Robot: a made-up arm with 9 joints.
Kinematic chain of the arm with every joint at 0, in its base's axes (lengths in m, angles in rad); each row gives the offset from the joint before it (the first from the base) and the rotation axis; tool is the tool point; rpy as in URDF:
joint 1: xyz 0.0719 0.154 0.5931 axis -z
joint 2: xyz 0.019 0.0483 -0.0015 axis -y
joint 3: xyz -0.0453 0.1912 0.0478 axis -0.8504 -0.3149 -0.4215
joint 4: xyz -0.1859 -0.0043 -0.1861 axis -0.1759 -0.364 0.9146
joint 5: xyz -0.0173 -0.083 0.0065 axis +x
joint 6: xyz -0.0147 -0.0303 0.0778 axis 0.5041 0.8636 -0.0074
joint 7: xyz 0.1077 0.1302 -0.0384 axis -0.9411 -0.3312 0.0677
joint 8: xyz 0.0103 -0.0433 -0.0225 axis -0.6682 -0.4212 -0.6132
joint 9: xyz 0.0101 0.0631 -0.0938 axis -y
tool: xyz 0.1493 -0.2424 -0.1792 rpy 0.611 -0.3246 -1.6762
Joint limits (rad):
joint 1: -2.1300..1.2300
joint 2: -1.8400..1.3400
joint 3: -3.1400..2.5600
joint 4: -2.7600..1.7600
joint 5: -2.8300..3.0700
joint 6: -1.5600..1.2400
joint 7: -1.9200..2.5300
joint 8: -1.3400..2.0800
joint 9: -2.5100..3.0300
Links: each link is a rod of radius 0.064 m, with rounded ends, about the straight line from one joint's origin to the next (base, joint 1, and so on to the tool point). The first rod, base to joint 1, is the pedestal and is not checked.
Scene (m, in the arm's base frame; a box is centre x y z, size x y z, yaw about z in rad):
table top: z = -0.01
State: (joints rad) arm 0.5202 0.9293 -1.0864 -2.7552 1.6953 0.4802 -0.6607 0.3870 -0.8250
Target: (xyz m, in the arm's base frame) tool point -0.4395 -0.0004 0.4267
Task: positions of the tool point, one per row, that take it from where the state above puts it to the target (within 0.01 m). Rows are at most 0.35 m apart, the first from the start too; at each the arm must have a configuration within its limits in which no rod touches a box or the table.
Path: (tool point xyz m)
1: 0.0982 0.1824 0.6686
2: -0.2180 0.1044 0.6665
3: -0.4395 -0.0004 0.4267

